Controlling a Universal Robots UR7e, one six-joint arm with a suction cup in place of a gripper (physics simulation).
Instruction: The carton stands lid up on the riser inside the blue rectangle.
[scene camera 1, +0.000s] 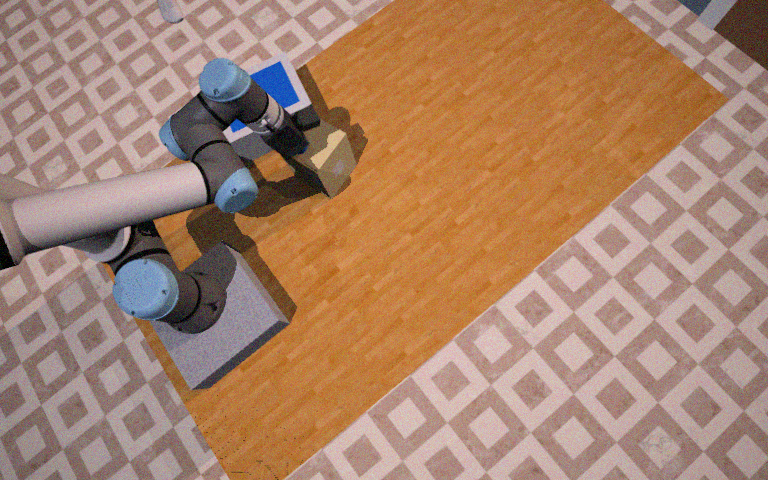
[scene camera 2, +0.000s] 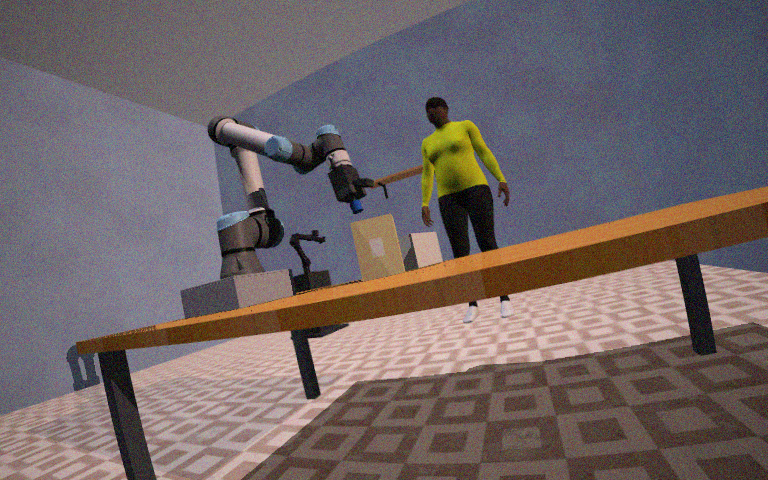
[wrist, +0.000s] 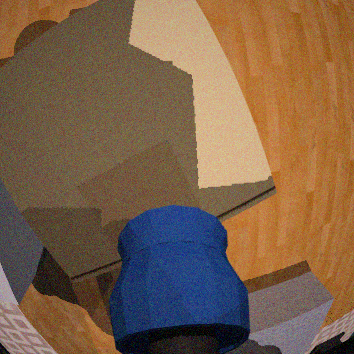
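Seen in the pictures: hand, its tool point: (scene camera 2: 358, 211) (wrist: 172, 250); arm's base, origin of its link: (scene camera 1: 195, 302) (scene camera 2: 243, 278).
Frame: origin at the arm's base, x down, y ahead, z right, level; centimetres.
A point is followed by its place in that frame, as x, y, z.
Observation:
A tan carton (scene camera 1: 339, 148) @[-6.4, 50.0, -14.2] (scene camera 2: 390, 249) @[1.9, 51.0, -14.7] (wrist: 100, 105) @[-8.4, 46.3, -19.0] stands on the table beside the riser, with a pale label on one side. A thin dark line runs near one edge of its top. The light riser (scene camera 1: 304, 102) @[-2.8, 48.8, -33.8] (scene camera 2: 425, 249) @[3.4, 50.8, -40.1] bears a blue rectangle (scene camera 1: 283, 84) @[-2.8, 46.4, -42.3], partly hidden by the arm; no carton is on the part that shows. My gripper, a blue suction cup (scene camera 1: 304, 149) (scene camera 2: 356, 208) (wrist: 172, 220), holds nothing. It hangs over the carton's edge region, with a small gap above the top in scene camera 2. The arm shades much of the carton's top.
The arm's grey base block (scene camera 1: 243, 316) @[0.0, 9.3, 9.3] (scene camera 2: 263, 288) @[5.0, 15.0, 3.9] (wrist: 295, 310) @[1.4, 15.3, 6.4] stands on the wooden table (scene camera 1: 453, 198) @[9.2, 70.9, 7.2] (scene camera 2: 509, 266) @[9.6, 90.7, 32.4]. A small dark arm (scene camera 2: 305, 257) shows behind it in scene camera 2. A person in a yellow top (scene camera 2: 455, 158) stands beyond the table.

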